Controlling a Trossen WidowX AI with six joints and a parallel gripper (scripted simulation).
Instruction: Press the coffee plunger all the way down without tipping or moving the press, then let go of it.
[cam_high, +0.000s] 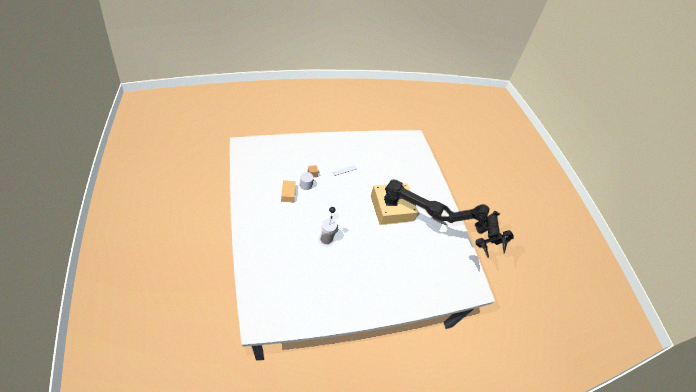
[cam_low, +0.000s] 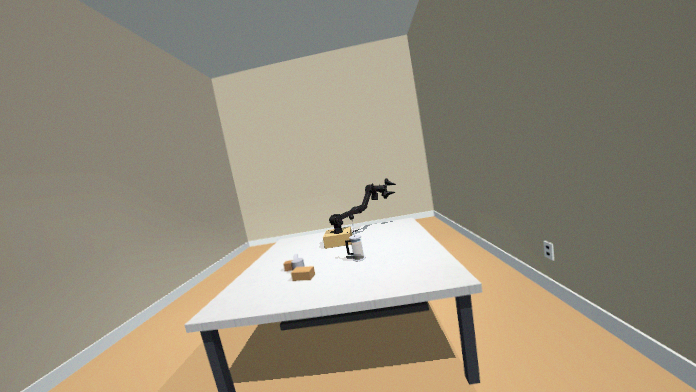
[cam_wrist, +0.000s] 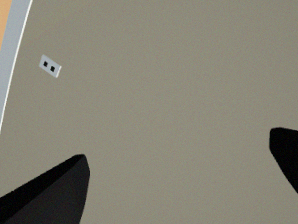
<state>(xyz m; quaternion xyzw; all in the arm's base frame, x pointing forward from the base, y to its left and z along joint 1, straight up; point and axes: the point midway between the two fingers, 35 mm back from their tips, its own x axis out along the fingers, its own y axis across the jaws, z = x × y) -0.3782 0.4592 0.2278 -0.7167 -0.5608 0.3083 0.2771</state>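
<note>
Now: the coffee press 720 mm ahead of my gripper tip, 330 mm to the right of it and 180 mm below it. Round my gripper tip: small tan cube: 770 mm ahead, 760 mm to the right, 290 mm below; tan box: 910 mm ahead, 620 mm to the right, 290 mm below; grey cylinder: 810 mm ahead, 680 mm to the right, 280 mm below.
</note>
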